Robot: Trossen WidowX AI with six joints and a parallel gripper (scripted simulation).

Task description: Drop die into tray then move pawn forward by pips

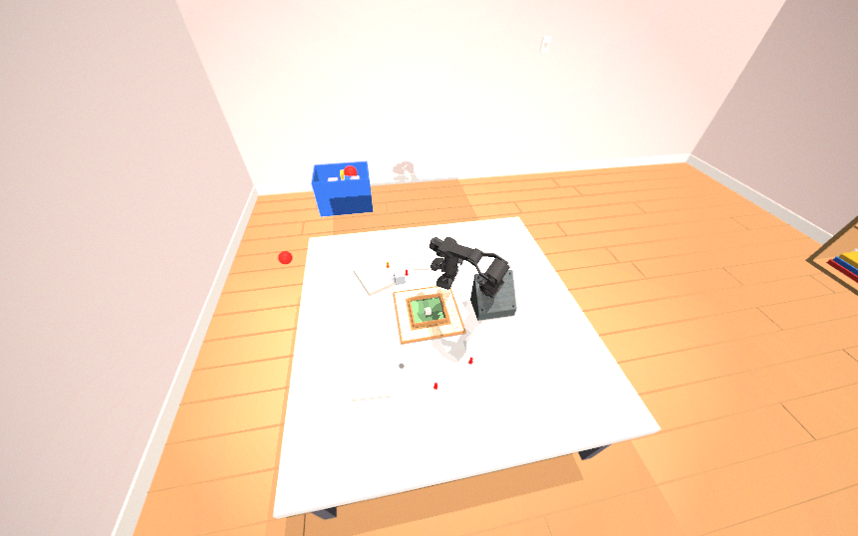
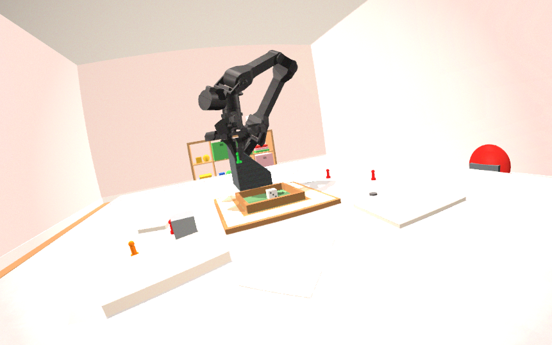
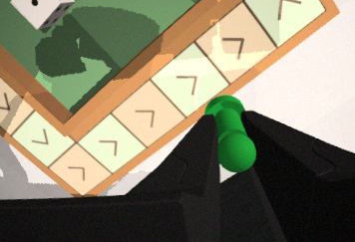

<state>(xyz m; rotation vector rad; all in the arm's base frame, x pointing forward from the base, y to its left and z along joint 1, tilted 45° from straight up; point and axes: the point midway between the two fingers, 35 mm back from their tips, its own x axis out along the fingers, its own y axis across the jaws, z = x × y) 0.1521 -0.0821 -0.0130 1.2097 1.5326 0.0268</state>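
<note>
My gripper tip is 110 mm short of the green tray floor, 30 mm to the right of it and 120 mm above it. From my gripper tip the other things lie so: grey block 180 mm ahead, 210 mm to the right, 100 mm below; green pawn 10 mm above; white die 110 mm ahead, 40 mm to the left, 100 mm below.
</note>
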